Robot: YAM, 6 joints.
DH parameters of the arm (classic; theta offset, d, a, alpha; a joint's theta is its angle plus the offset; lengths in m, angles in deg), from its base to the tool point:
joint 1: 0 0.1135 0.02 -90
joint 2: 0 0 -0.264 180
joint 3: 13.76 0 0.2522 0
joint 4: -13.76 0 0.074 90
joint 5: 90 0 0 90
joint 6: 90 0.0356 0 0
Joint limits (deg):
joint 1: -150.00..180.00
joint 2: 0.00..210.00
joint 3: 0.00..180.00
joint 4: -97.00..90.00
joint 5: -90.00..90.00
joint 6: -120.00..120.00
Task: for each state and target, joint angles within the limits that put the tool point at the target. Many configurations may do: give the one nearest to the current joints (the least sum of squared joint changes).
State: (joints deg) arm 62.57 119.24 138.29 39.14 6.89 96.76
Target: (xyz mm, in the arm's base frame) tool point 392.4 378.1 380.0
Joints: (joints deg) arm 44.49 132.01 122.74 36.88 8.49 96.76
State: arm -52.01 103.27 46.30 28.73 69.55 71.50
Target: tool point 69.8 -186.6 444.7
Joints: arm -59.61 58.44 58.16 34.72 73.84 71.50
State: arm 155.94 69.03 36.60 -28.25 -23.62 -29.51
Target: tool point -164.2 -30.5 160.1
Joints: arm 180.00 64.31 26.32 -33.93 -58.95 -29.51
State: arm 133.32 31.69 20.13 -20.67 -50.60 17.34
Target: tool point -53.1 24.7 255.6
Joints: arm 126.88 1.21 24.78 -33.36 -50.95 17.34
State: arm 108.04 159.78 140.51 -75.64 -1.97 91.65
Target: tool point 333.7 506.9 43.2
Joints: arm 56.69 175.93 160.83 -34.24 0.83 91.65
